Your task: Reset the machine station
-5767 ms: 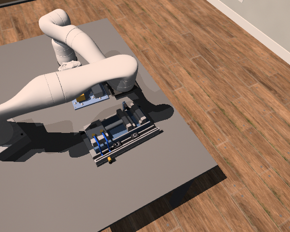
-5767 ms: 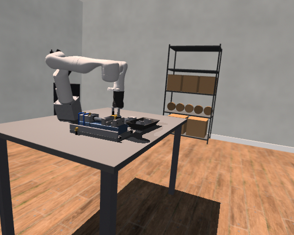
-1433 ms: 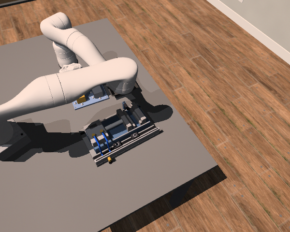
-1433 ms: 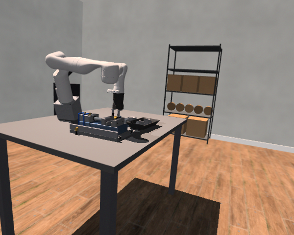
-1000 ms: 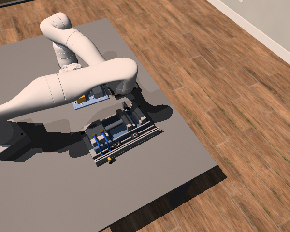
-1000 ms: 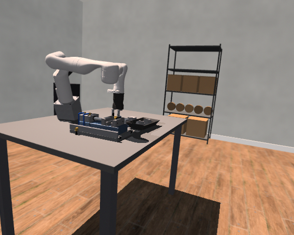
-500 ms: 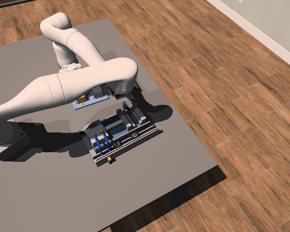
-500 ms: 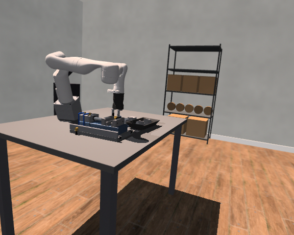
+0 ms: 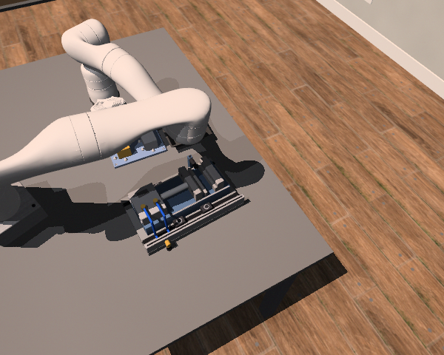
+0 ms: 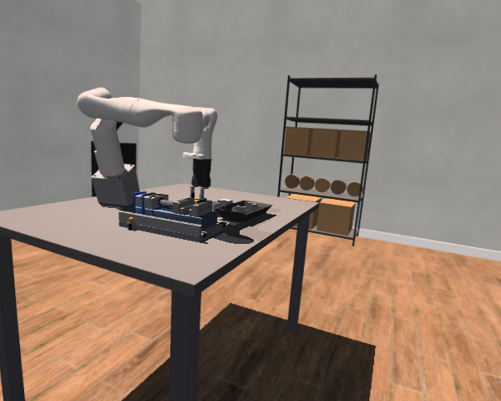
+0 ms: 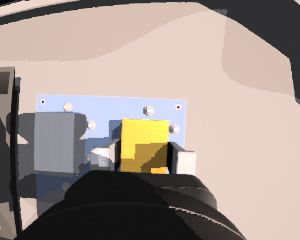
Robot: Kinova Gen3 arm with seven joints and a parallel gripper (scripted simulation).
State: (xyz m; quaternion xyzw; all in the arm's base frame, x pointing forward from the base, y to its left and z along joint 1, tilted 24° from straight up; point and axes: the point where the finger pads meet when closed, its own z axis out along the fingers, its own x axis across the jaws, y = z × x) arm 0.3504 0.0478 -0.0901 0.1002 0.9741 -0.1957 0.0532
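My hand is 3 cm above the yellow brass blank. From my hand the other things lie so: vise 4 cm ahead, 27 cm to the right, 1 cm below; then fixed jaw 14 cm ahead, 28 cm to the right, 2 cm above; then infeed plate 5 cm ahead, 3 cm to the left, 5 cm below.
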